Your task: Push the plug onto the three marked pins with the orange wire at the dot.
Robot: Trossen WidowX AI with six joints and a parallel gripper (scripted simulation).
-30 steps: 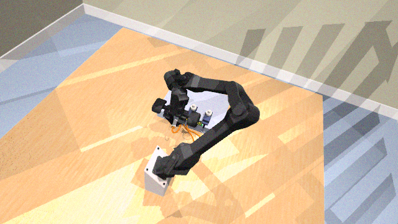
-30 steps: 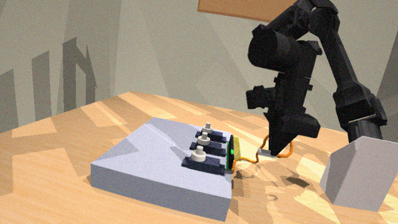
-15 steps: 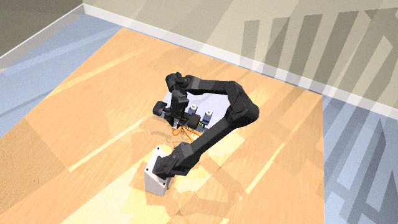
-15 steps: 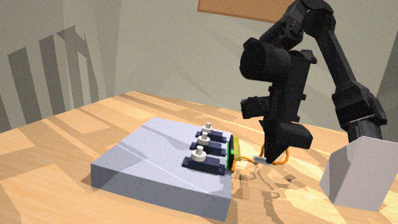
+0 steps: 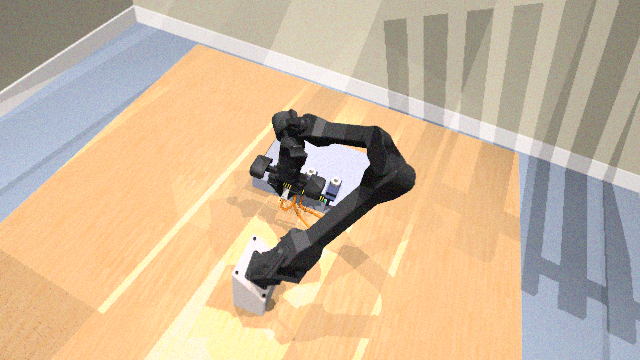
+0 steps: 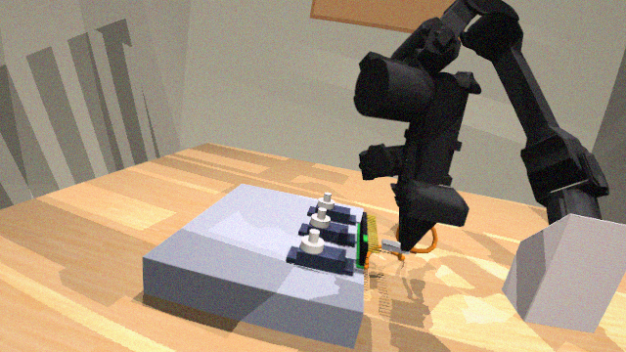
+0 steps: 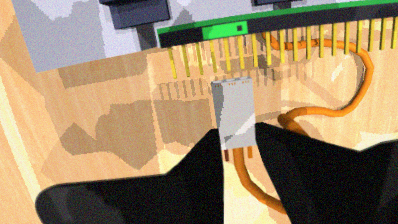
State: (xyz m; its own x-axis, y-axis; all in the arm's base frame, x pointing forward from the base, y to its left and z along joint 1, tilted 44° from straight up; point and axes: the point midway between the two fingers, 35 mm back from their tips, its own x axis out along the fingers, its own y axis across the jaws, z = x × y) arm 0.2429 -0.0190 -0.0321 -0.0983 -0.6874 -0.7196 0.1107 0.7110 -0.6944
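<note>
The green band is 50 mm ahead of my gripper tip and 10 mm to the right of it. The rest, counted from my gripper tip: grey holder: 200 mm ahead, 60 mm to the right, 50 mm below; then dark dot: 50 mm ahead, 10 mm to the right.
</note>
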